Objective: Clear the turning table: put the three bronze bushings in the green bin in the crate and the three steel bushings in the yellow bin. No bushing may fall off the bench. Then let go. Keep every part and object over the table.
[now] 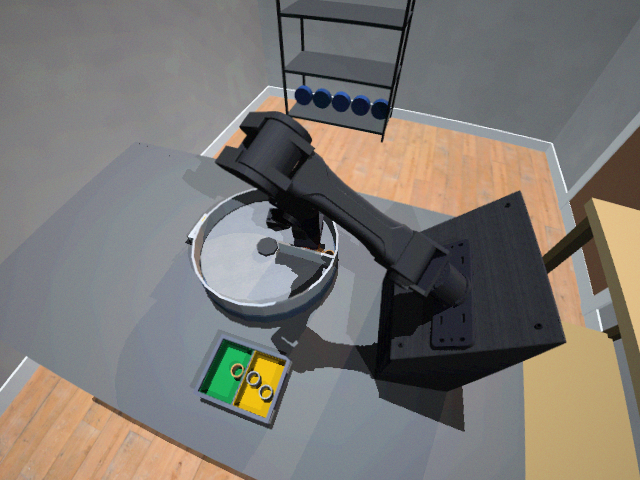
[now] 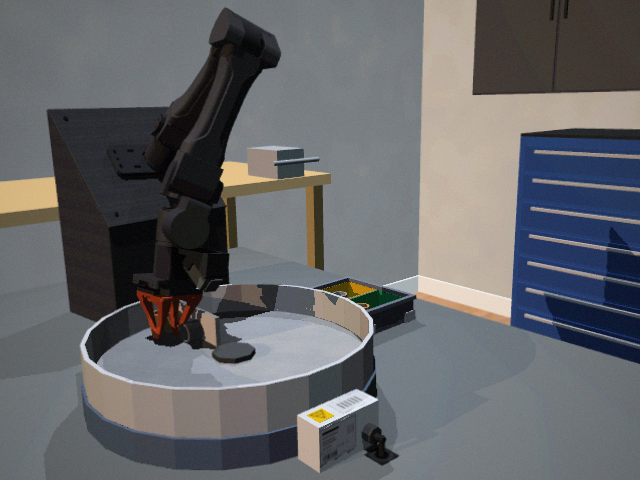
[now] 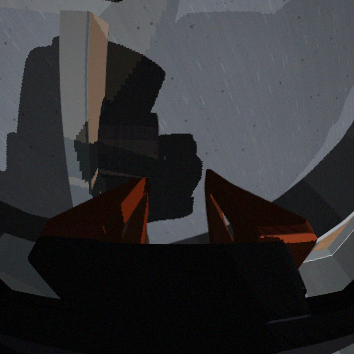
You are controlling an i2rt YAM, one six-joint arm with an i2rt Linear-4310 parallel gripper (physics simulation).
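Frame: origin at the arm's base, x right, y back, z down, level; metres.
Where they show: gripper, fingertip midpoint: (image 1: 310, 244) (image 2: 166, 337) (image 3: 176, 177); arm's base, link origin: (image 1: 454, 291) (image 2: 156, 161).
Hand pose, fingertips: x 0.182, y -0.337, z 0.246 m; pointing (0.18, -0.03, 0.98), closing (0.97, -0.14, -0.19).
Each offset is from my fingertips to the top centre of the thing. "pt": to the spot under its first point.
My gripper (image 2: 166, 336) (image 3: 176, 177) is down inside the turning table (image 1: 261, 308) (image 2: 199, 413), beside the divider wall (image 1: 302, 253) (image 2: 210, 329) (image 3: 75, 75). Its fingers are partly open, with a gap between the tips and no bushing seen gripped. A dark steel bushing @(dx -0.030, dy -0.026, dz -0.025 m) (image 2: 194, 332) (image 3: 128, 137) lies against the divider near the tips. Bronze @(dx -0.029, dy +0.066, dz -0.019 m) (image 1: 329, 252) shows at the divider's outer end; the fingers hide most of it, so I cannot tell the count. One bronze bushing @(dx -0.389, dy -0.057, dz +0.028 m) (image 1: 237, 370) (image 2: 364, 305) is in the green bin (image 1: 224, 356). Two steel bushings (image 1: 253, 378) (image 1: 266, 392) are in the yellow bin (image 1: 272, 363).
The crate (image 1: 235, 411) (image 2: 387, 313) stands on the bench beside the turning table. A dark hub @(dx -0.045, dy -0.122, dz -0.001 m) (image 1: 267, 246) (image 2: 233, 352) is at the table's centre. A white labelled box @(pt dx -0.021, dy -0.375, dz +0.018 m) (image 2: 338, 431) stands against the table's outside. The raised rim surrounds the gripper.
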